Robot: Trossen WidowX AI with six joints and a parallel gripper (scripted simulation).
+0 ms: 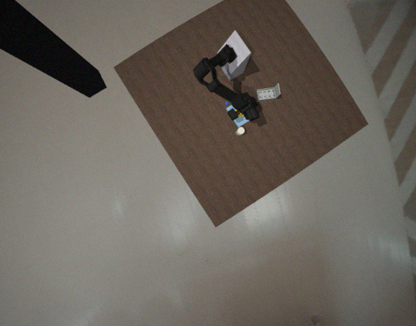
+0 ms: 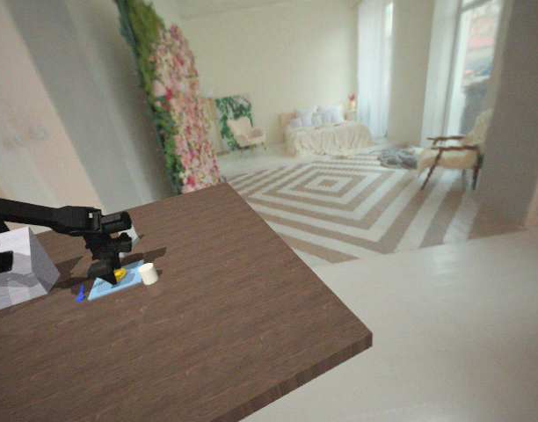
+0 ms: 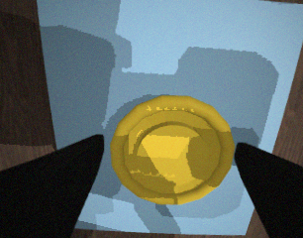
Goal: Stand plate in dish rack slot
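The light blue mat is 10 mm below my gripper tip. From my gripper tip the other things lie so: blue spoon 100 mm behind, 30 mm to the right, 10 mm below; then cream cup 110 mm ahead, 60 mm to the right, 20 mm above; then yellow plate 10 mm above.
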